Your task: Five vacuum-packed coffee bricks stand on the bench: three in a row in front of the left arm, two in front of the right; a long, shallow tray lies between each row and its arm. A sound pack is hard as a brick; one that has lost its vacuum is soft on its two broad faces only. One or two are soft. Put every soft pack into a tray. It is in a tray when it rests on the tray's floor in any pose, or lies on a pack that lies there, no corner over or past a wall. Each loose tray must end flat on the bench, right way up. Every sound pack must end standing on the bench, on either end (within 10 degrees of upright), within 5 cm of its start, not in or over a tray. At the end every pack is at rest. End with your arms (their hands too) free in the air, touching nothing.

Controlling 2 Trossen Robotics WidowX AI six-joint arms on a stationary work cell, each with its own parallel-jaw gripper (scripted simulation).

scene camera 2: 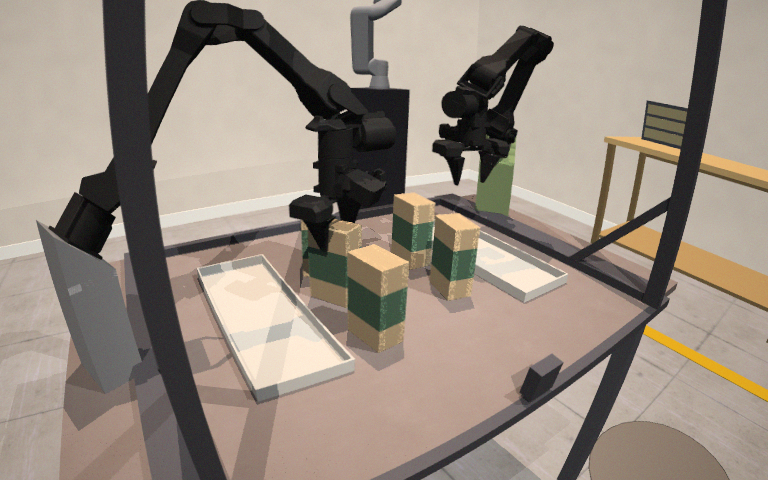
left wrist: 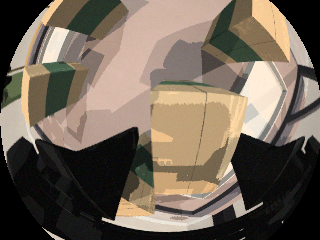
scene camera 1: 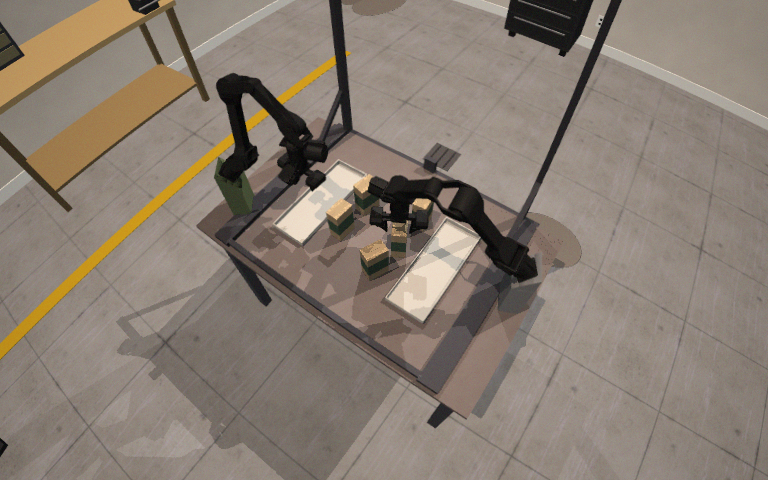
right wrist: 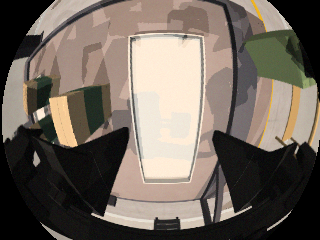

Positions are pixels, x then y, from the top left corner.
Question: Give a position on a white tray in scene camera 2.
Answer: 276,336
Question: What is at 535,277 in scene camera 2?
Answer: A white tray.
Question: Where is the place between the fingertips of my right gripper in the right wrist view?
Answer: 172,134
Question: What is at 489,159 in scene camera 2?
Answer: My right gripper.
